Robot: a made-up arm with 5 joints. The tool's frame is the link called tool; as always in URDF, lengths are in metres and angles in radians.
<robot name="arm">
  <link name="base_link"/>
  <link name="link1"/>
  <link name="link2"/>
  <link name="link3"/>
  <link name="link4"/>
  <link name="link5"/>
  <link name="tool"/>
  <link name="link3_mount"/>
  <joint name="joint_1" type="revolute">
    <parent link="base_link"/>
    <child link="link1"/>
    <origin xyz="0.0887 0.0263 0.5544" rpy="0 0 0"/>
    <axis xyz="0 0 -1"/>
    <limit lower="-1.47" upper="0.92"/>
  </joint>
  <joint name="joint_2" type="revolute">
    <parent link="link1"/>
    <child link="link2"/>
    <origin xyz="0.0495 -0.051 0.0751" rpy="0 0 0"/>
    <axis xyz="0 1 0"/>
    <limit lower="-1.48" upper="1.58"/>
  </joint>
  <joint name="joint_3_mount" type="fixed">
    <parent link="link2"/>
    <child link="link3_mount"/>
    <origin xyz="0.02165 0.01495 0.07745" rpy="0 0 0"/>
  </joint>
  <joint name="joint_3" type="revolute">
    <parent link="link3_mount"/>
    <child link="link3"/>
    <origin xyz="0.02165 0.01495 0.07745" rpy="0 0 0"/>
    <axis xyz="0 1 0"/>
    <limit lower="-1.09" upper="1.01"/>
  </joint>
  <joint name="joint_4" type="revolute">
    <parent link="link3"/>
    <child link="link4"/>
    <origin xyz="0.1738 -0.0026 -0.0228" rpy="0 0 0"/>
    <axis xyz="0 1 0"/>
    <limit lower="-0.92" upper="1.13"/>
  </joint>
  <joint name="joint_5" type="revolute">
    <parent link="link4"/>
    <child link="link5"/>
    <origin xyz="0.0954 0.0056 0.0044" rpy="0 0 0"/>
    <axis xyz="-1 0 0"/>
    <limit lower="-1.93" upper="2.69"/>
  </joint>
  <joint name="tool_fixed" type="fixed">
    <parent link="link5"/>
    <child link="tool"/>
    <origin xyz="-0.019 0.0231 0.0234" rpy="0 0 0"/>
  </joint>
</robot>
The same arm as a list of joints. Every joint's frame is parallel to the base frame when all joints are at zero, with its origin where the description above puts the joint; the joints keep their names.
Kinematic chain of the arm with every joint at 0, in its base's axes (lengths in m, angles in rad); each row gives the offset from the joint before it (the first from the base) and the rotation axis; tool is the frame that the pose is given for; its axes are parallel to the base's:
joint_1: xyz 0.0887 0.0263 0.5544 axis -z
joint_2: xyz 0.0495 -0.0510 0.0751 axis +y
joint_3: xyz 0.0433 0.0299 0.1549 axis +y
joint_4: xyz 0.1738 -0.0026 -0.0228 axis +y
joint_5: xyz 0.0954 0.0056 0.0044 axis -x
tool: xyz -0.0190 0.0231 0.0234
Joint limits (rad, base to tool): -1.4700..0.9200 -1.4800..1.5800 -1.0900..1.0100 -0.9200..1.1300 -1.9300..2.6900

